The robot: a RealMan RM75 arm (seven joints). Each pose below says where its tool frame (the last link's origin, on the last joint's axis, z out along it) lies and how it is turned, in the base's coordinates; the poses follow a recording.
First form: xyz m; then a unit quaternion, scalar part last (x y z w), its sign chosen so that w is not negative.
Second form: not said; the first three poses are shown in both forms.
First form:
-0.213 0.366 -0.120 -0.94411 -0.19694 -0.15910 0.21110
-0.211 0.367 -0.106 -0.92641 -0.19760 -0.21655 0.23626
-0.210 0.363 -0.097 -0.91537 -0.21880 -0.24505 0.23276
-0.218 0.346 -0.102 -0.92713 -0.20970 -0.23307 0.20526
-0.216 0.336 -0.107 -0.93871 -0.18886 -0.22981 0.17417
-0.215 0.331 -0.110 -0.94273 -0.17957 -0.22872 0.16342
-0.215 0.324 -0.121 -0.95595 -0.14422 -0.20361 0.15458
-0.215 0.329 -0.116 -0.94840 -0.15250 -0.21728 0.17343
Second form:
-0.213 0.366 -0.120 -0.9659 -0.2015 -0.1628 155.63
-0.211 0.367 -0.106 -0.9534 -0.2034 -0.2229 152.67
-0.210 0.363 -0.097 -0.9412 -0.2250 -0.2520 153.08
-0.218 0.346 -0.102 -0.9473 -0.2143 -0.2381 156.31
-0.216 0.336 -0.107 -0.9533 -0.1918 -0.2334 159.94
-0.215 0.331 -0.110 -0.9556 -0.1820 -0.2318 161.19
-0.215 0.324 -0.121 -0.9676 -0.1460 -0.2061 162.22
-0.215 0.329 -0.116 -0.9630 -0.1548 -0.2206 160.03

